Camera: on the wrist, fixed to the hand. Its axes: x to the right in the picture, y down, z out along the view.
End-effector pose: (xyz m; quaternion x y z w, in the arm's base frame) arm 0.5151 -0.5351 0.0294 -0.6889 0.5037 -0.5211 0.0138
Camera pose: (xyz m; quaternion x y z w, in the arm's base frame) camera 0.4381 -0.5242 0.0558 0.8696 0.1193 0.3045 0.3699
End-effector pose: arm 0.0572 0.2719 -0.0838 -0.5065 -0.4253 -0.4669 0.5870
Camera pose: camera 0.0940 0.1985 -0.0852 -0.1032 -0.6683 -0.7364 0.0207
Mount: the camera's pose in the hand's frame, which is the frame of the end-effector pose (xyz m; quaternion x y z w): 0.0147 0.0326 -0.0739 -0.0513 -0.0587 -0.7172 0.6925
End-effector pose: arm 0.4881 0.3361 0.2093 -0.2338 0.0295 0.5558 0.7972
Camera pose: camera 0.4801 0.3278 0.1280 -0.1913 -0.2226 -0.1716 0.9404
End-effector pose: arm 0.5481 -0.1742 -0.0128 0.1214 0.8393 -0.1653 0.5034
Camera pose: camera 0.4939 -0.1143 0.0015 -0.5534 0.6472 -0.4396 0.2856
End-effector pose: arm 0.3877 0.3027 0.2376 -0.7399 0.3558 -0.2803 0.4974
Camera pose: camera 0.3315 0.2430 0.2337 -0.8095 -0.2991 -0.4892 0.1263
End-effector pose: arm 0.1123 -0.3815 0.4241 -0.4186 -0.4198 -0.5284 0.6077
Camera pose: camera 0.1510 -0.4532 0.4140 0.0510 0.5995 0.7987 0.0043
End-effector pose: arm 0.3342 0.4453 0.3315 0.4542 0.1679 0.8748 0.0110
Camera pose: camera 0.2709 0.3961 0.3138 0.2449 0.3965 0.5799 0.6682
